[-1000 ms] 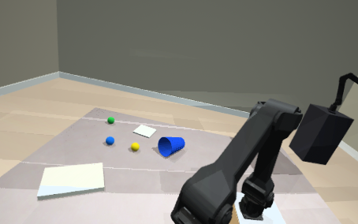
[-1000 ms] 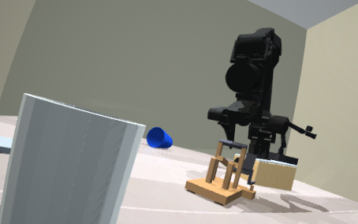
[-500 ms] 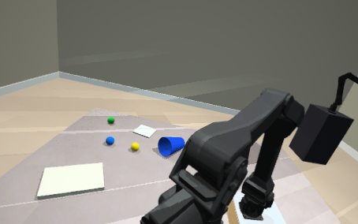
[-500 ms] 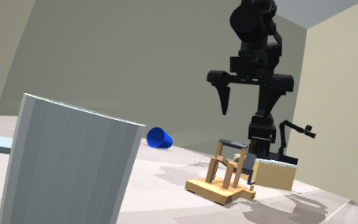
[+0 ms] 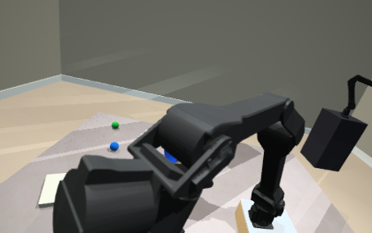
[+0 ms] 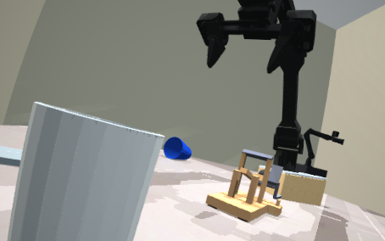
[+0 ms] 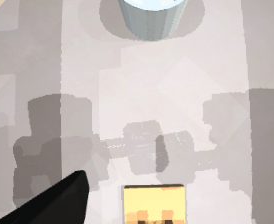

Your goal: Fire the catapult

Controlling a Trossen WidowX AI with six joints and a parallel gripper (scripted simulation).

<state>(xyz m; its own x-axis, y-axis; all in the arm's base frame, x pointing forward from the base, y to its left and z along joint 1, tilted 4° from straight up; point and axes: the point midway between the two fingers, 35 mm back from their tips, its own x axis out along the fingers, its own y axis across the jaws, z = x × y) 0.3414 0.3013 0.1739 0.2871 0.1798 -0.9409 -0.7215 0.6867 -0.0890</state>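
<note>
Now: the black ball 190 mm behind my gripper tip, 150 mm to the right of it and 160 mm below it. Also, from my gripper tip: white mug (130 mm ahead, 120 mm to the left, 190 mm below); then pale slab (250 mm ahead, 370 mm to the right, 210 mm below); then wooden catapult (150 mm behind, 100 mm to the right, 160 mm below).
</note>
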